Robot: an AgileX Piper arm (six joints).
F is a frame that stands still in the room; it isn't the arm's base.
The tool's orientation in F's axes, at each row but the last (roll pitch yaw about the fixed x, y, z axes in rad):
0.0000, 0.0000, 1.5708
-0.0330, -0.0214, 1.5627
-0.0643, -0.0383, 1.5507
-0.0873, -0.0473, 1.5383
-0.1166, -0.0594, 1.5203
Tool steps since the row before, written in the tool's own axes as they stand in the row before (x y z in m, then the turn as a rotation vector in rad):
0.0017, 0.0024, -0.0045, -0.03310, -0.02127, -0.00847
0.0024, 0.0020, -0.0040, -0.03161, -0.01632, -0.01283
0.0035, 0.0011, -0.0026, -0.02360, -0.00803, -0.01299
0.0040, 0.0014, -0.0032, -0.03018, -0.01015, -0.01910
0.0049, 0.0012, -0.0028, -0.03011, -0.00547, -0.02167
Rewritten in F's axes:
-0.0024, 0.0017, -0.0045, 0.02127, -0.03310, -0.00847
-0.0018, 0.0025, -0.0040, 0.01648, -0.03147, -0.01296
-0.0009, 0.0036, -0.0025, 0.00838, -0.02328, -0.01334
-0.0010, 0.0042, -0.0031, 0.01082, -0.02966, -0.01955
-0.0006, 0.0051, -0.0026, 0.00649, -0.02918, -0.02264

